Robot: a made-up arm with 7 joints.
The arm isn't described. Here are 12 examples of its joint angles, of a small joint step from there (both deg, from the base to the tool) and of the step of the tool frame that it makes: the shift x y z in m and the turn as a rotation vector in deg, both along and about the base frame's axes.
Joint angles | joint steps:
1: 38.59 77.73 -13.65 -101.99 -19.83 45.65 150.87 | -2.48 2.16 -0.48 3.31 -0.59 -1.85 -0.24
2: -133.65 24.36 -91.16 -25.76 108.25 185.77 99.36 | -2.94 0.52 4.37 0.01 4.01 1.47 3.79
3: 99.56 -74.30 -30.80 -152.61 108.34 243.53 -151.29 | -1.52 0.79 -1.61 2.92 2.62 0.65 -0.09
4: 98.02 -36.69 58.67 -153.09 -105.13 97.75 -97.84 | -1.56 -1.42 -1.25 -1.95 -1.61 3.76 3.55
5: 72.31 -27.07 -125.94 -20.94 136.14 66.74 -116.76 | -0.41 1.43 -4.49 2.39 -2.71 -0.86 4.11
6: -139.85 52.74 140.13 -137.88 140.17 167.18 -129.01 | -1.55 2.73 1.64 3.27 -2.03 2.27 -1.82
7: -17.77 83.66 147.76 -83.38 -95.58 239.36 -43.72 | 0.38 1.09 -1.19 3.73 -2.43 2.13 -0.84
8: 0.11 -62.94 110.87 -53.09 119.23 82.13 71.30 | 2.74 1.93 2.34 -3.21 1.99 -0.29 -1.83
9: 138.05 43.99 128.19 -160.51 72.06 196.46 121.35 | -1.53 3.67 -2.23 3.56 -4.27 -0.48 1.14
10: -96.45 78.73 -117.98 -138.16 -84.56 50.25 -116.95 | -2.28 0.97 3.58 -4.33 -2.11 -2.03 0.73
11: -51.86 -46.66 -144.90 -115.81 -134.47 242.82 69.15 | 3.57 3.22 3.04 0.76 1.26 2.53 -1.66
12: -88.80 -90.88 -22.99 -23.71 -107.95 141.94 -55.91 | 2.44 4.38 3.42 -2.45 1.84 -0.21 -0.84
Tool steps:
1: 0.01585 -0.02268 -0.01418 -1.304 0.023 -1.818
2: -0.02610 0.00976 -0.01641 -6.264 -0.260 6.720
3: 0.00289 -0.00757 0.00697 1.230 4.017 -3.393
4: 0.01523 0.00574 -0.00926 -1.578 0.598 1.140
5: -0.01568 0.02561 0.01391 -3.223 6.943 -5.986
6: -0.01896 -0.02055 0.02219 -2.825 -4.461 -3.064
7: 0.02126 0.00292 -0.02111 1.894 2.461 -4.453
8: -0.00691 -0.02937 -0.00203 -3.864 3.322 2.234
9: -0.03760 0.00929 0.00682 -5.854 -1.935 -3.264
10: 0.00139 0.02421 -0.03491 1.451 -5.343 -6.357
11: -0.01681 -0.04425 0.03947 -1.358 5.154 6.370
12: -0.02409 -0.02790 0.07988 6.583 4.583 4.345
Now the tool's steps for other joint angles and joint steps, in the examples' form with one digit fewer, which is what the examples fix.
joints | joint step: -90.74 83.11 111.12 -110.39 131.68 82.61 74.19 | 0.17 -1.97 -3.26 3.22 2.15 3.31 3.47
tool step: 0.0171 -0.0156 -0.0183 -0.86 4.17 1.65
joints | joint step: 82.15 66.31 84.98 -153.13 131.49 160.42 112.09 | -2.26 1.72 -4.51 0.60 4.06 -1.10 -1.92
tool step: 0.0175 0.0107 -0.0211 -3.57 -4.59 -6.56
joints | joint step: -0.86 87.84 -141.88 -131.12 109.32 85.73 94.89 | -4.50 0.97 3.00 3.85 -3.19 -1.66 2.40
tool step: 0.0048 -0.0525 -0.0115 7.10 2.94 -3.87
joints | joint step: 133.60 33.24 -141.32 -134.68 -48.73 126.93 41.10 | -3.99 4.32 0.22 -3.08 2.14 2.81 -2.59
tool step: -0.0154 -0.0043 -0.0072 -0.88 0.34 -1.87
